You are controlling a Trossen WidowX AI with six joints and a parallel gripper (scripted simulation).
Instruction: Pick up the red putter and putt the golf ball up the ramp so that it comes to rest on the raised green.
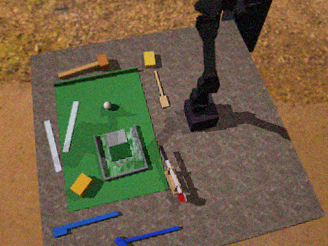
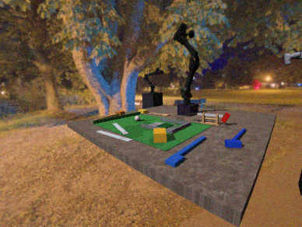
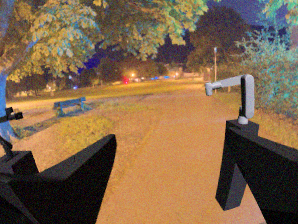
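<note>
Now: gripper tip 68 cm above the red putter, 39 cm short of it and 33 cm to the right of it. From my gripper tip the other things lie so: small wooden frame (70 cm below, 39 cm ahead, 34 cm to the left); then yellow block (82 cm ahead, 71 cm below, 24 cm to the left); then white golf ball (71 cm below, 60 cm ahead, 16 cm to the right).
</note>
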